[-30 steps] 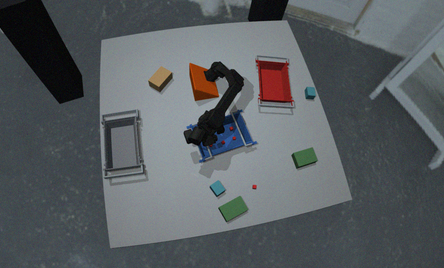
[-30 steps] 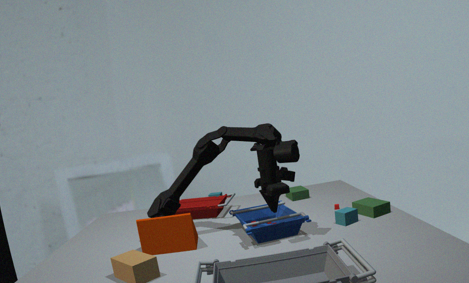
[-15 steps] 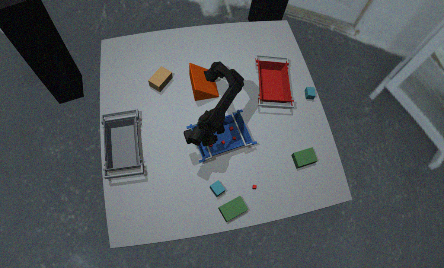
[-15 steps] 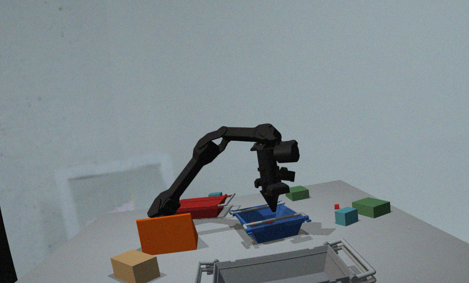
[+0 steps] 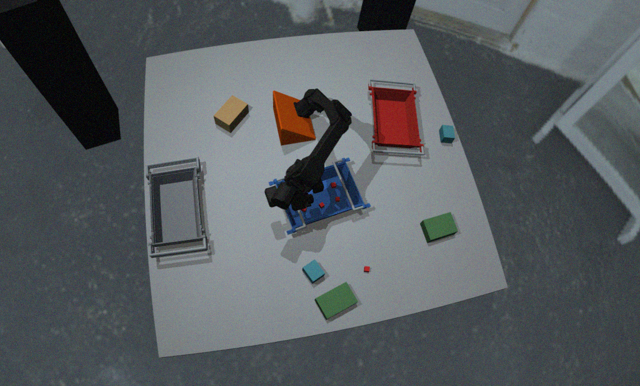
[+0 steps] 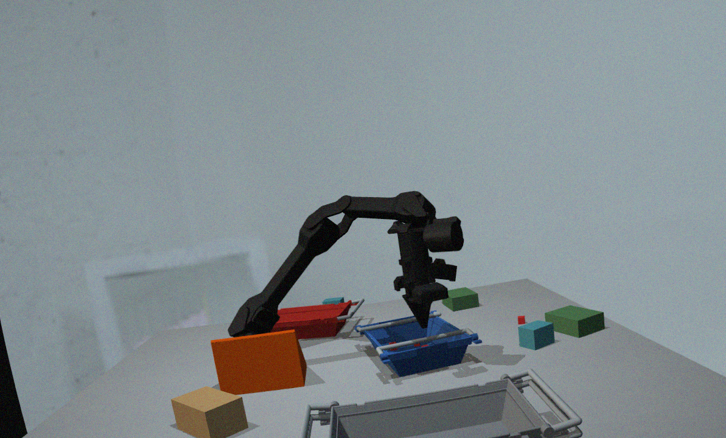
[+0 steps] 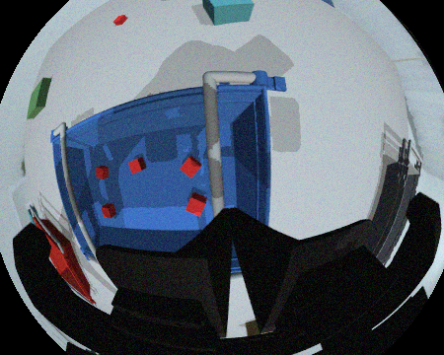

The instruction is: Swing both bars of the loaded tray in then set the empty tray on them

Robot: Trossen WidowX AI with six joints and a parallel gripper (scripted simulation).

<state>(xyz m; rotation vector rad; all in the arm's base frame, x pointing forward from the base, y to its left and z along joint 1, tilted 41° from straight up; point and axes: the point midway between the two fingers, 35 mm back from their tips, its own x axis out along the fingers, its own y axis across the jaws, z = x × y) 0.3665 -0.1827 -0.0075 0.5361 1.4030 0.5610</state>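
The red tray lies 250 mm behind my gripper tip, 500 mm to the left of it and 40 mm below it. Also, from my gripper tip: red cube 290 mm ahead, 180 mm to the left, 80 mm below; tan block 440 mm behind, 130 mm to the right, 60 mm below.
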